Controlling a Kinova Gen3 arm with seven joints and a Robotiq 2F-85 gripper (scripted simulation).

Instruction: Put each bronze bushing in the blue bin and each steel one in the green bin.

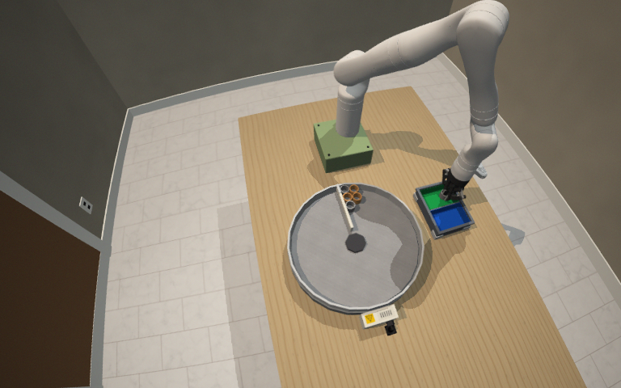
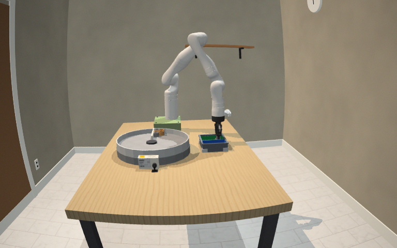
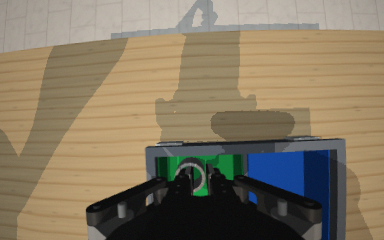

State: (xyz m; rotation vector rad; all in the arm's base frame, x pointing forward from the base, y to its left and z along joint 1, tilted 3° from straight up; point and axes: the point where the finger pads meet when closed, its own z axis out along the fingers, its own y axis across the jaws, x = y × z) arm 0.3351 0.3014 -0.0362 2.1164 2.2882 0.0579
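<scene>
The blue bin is 5 cm ahead of my hand, 3 cm to the right of it and 1 cm below it. The rest, counted from my hand: turntable 12 cm ahead, 38 cm to the right, 2 cm above.
</scene>
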